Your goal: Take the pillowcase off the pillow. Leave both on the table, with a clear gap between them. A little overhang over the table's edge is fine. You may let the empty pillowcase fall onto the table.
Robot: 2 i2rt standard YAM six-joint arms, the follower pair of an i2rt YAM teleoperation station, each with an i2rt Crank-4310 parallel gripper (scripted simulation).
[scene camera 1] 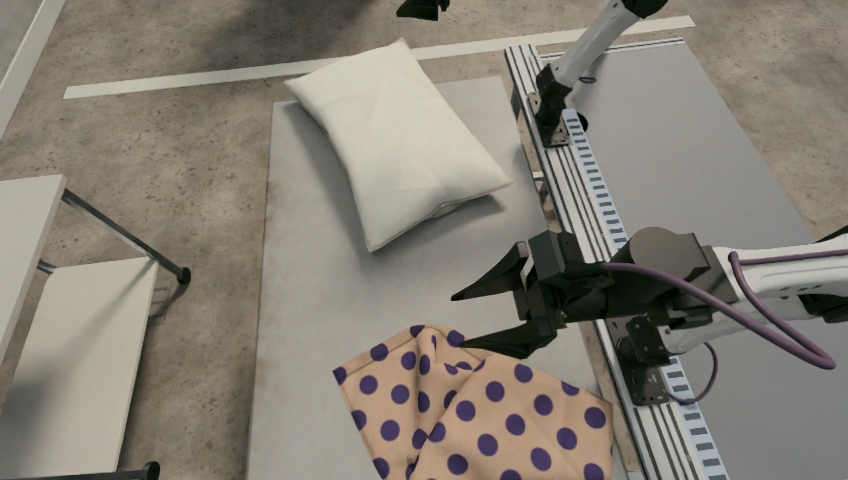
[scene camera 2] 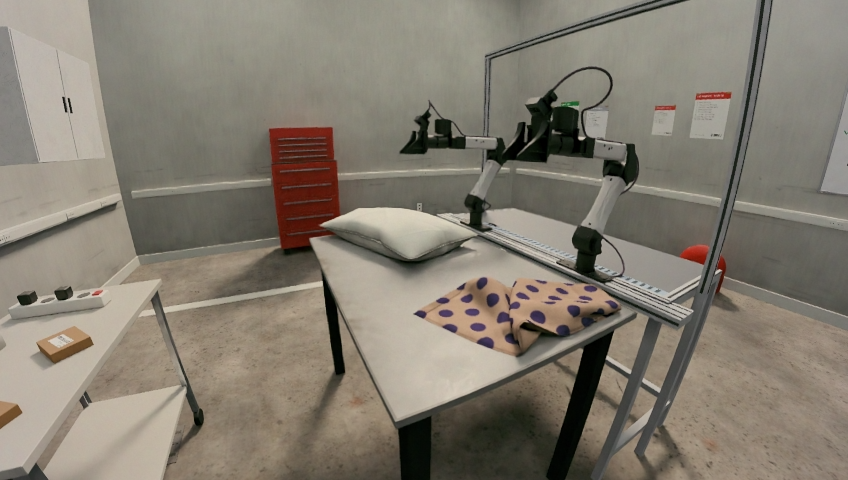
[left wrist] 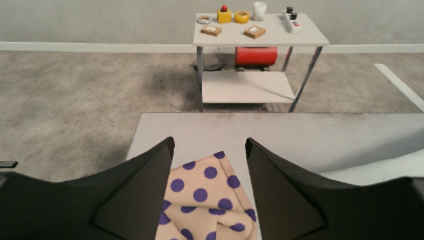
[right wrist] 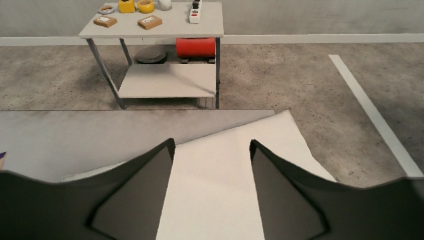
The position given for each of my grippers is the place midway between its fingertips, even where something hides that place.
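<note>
I can see my left gripper (left wrist: 210, 140), and the scene cameras show that gripper too, at (scene camera 1: 454, 321) and at (scene camera 2: 508, 157). My right gripper (right wrist: 212, 141) is visible as well. As for the things, a white pillow (scene camera 1: 409, 158) appears again at (scene camera 2: 403, 234) and, in the view from my right wrist, at (right wrist: 211, 183). Then there is a pillowcase (scene camera 1: 417, 398), which scene camera 2 also gives me (scene camera 2: 483, 310).
</note>
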